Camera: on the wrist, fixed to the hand. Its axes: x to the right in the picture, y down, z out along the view.
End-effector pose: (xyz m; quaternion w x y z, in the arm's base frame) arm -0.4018 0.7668 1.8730 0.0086 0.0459 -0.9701 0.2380
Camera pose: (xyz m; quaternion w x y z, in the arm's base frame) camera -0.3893 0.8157 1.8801 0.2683 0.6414 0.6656 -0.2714
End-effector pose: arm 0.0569 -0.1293 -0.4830 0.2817 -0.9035 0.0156 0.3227
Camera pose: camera 0.0524 -0.1793 -0.4744 0.0616 -0.5378 0.6678 0.5109
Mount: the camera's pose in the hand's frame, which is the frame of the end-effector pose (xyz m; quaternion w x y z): -0.0163 0.0387 -0.0288 0.6786 0.1117 -0.1009 0.7190
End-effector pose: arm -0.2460 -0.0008 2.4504 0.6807 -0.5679 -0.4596 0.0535
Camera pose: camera -0.2182 -0.0178 2.4113 0.4405 -0.6344 0.0337 0.6343
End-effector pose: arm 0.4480 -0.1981 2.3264 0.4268 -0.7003 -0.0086 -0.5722
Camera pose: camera 0.4389 -0.2324 2.2899 0.7783 -0.4914 0.3907 -0.0098
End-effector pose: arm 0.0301 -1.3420 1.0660 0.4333 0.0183 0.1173 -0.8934
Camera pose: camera 0.0684 -1.3461 1.0327 0.9461 0.0550 -0.0771 -0.3096
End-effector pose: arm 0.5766 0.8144 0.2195 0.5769 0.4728 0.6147 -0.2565
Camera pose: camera 0.5953 0.8508 0.2498 0.5851 0.8013 -0.0097 0.1244
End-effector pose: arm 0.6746 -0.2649 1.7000 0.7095 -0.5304 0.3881 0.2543
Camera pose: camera 0.6273 -0.2795 1.6880 0.3970 0.0240 0.6015 0.6928
